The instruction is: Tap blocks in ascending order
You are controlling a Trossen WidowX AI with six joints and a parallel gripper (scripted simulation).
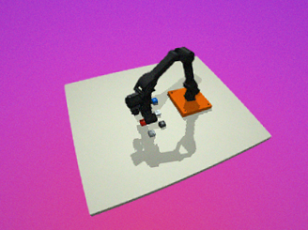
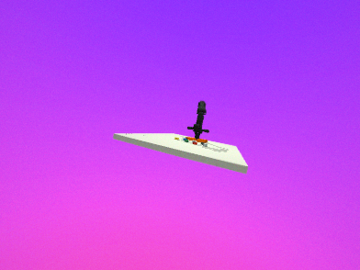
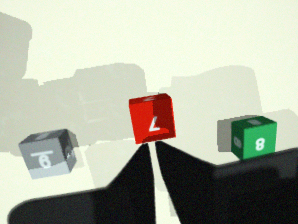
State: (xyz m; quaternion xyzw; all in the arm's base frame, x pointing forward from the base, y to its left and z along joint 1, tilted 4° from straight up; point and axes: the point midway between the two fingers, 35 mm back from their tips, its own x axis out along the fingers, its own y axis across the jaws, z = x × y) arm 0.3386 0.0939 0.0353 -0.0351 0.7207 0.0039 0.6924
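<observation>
Now: gripper tip 30 mm above the red block and 10 mm short of it. From my gripper tip the other things lie so: black block (90 mm behind, 40 mm to the left, 30 mm below); then green block (100 mm to the right, 30 mm below, 20 mm behind); then grey block (80 mm to the left, 30 mm below, 10 mm behind).
</observation>
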